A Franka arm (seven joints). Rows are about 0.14 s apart.
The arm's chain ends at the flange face. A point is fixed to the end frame.
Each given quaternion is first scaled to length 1.
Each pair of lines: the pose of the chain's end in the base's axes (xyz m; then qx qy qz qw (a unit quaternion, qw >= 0)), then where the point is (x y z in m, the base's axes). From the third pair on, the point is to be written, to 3 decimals.
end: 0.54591 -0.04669 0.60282 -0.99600 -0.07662 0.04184 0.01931
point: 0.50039 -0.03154 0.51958
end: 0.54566 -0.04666 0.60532 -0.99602 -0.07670 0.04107 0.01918
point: 0.50027 -0.03153 0.52201
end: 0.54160 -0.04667 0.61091 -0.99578 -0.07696 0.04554 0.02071
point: 0.495 -0.031 0.528
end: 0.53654 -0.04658 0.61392 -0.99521 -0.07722 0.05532 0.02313
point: 0.489 -0.031 0.532
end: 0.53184 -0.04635 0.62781 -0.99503 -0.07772 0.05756 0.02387
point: 0.484 -0.031 0.546
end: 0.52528 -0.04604 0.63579 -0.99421 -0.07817 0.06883 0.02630
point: 0.475 -0.030 0.555
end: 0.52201 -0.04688 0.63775 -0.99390 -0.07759 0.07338 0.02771
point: 0.471 -0.031 0.558
